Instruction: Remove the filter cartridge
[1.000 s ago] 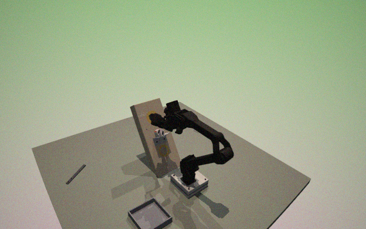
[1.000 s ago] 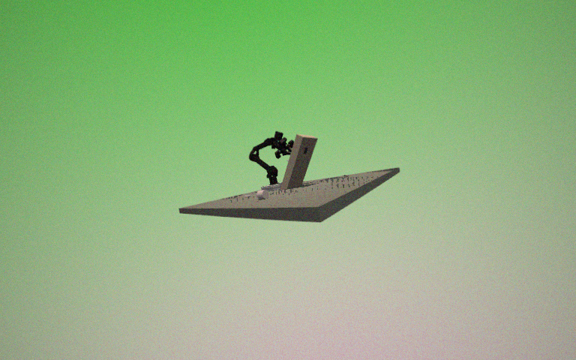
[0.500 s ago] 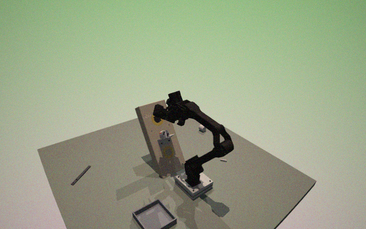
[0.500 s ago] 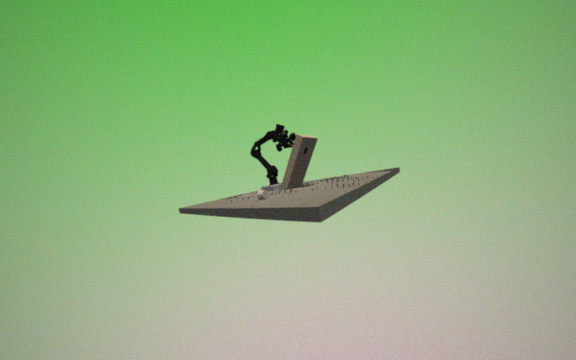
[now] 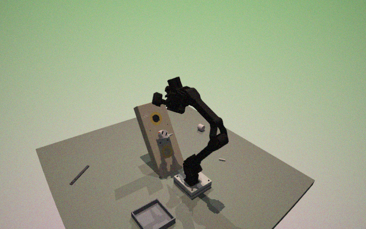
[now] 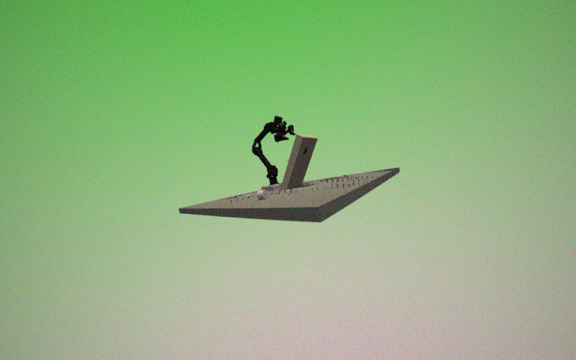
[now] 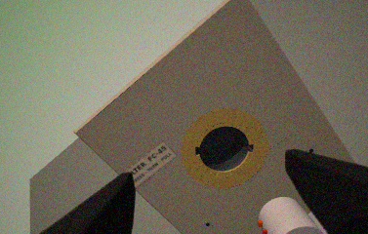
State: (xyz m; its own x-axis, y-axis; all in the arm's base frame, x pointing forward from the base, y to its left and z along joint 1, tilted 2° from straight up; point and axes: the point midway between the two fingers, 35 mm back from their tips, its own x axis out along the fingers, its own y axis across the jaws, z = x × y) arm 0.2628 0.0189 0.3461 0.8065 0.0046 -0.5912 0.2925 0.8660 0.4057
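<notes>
Now: the round white filter cartridge 17 cm below my gripper tip and 2 cm behind it. The rest, counted from my gripper tip: grey tray: 37 cm below, 35 cm behind, 28 cm to the left.
</notes>
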